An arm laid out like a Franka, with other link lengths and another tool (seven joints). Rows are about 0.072 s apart.
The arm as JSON. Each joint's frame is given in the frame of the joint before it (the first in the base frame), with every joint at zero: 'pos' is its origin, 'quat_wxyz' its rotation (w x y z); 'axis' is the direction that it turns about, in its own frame. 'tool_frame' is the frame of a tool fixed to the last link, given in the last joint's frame.
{
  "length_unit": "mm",
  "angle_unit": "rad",
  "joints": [
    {
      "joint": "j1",
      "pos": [
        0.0,
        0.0,
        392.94
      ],
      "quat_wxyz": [
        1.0,
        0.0,
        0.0,
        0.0
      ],
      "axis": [
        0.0,
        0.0,
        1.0
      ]
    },
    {
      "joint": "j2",
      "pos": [
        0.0,
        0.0,
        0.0
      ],
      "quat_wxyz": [
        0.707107,
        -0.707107,
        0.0,
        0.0
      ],
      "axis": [
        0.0,
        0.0,
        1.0
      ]
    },
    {
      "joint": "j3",
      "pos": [
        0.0,
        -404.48,
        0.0
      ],
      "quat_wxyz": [
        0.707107,
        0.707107,
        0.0,
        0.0
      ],
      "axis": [
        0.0,
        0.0,
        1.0
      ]
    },
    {
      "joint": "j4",
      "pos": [
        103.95,
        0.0,
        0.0
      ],
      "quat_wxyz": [
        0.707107,
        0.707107,
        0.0,
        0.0
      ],
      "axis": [
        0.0,
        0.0,
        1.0
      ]
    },
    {
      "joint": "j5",
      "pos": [
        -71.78,
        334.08,
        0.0
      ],
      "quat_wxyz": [
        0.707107,
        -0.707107,
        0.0,
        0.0
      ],
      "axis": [
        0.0,
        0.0,
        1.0
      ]
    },
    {
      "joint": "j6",
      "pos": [
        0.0,
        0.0,
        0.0
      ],
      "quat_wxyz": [
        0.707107,
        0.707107,
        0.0,
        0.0
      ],
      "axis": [
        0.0,
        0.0,
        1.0
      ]
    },
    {
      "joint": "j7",
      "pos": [
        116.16,
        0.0,
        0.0
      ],
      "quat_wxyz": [
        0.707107,
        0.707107,
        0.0,
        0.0
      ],
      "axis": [
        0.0,
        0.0,
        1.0
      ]
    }
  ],
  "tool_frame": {
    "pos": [
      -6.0,
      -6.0,
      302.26
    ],
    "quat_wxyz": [
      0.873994,
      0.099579,
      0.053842,
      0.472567
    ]
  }
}
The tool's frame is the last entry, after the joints.
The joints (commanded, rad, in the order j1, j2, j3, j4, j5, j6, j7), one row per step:
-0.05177, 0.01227, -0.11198, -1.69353, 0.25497, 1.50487, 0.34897
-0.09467, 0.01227, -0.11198, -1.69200, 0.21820, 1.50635, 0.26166
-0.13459, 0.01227, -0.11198, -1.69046, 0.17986, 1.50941, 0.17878
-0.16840, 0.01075, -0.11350, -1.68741, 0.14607, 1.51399, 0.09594
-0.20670, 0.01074, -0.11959, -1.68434, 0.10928, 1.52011, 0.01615
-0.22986, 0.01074, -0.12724, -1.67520, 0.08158, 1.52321, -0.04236
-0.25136, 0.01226, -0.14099, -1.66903, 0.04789, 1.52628, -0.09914
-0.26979, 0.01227, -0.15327, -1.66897, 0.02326, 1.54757, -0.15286
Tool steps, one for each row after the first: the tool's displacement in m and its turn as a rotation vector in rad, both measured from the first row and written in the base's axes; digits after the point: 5 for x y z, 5 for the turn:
-0.00282, -0.03289, -0.00217, -0.02344, -0.01928, 0.04489
-0.00690, -0.06478, -0.00394, -0.04963, -0.03447, 0.08923
-0.01111, -0.09316, -0.00359, -0.07279, -0.05153, 0.13782
-0.01738, -0.12691, -0.00365, -0.09981, -0.06260, 0.17545
-0.02162, -0.15133, -0.00076, -0.12253, -0.07282, 0.20527
-0.02894, -0.17918, 0.00032, -0.14904, -0.07297, 0.23051
-0.03201, -0.20368, 0.00138, -0.17456, -0.08642, 0.25478

